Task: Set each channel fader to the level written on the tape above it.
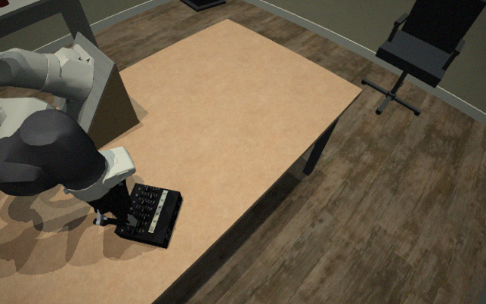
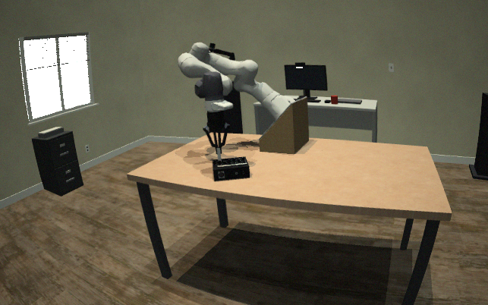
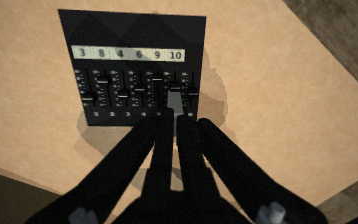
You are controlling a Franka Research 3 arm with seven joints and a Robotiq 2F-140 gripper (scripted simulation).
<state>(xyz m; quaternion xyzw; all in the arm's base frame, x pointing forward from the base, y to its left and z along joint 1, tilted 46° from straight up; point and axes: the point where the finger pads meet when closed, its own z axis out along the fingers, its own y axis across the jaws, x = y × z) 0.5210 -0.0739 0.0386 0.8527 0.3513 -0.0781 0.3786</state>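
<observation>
Now: the master fader 3 cm below my hand, 2 cm ahead of it and 1 cm to the right of it.
</observation>
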